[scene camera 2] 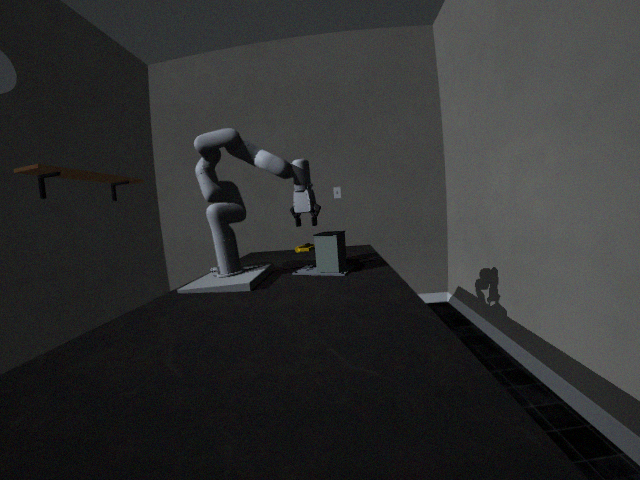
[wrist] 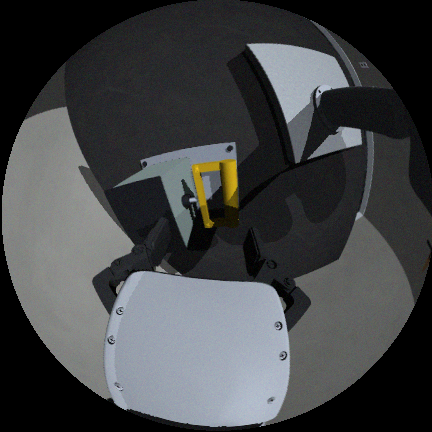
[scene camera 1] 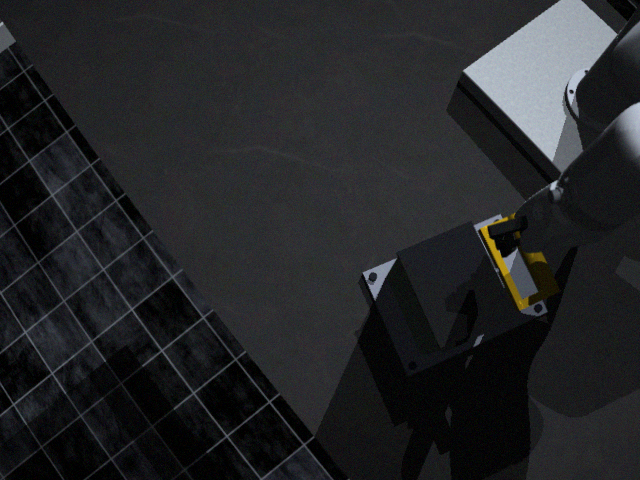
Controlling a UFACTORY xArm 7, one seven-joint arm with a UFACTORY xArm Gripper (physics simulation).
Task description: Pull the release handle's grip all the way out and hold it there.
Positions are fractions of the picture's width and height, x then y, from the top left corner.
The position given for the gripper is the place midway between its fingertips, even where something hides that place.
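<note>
A base plate (wrist: 0.49,0.35) is visible from the wrist, as is the gripper (wrist: 0.48,0.54). The scene camera likewise shows the gripper (scene camera 1: 0.84,0.50).
</note>
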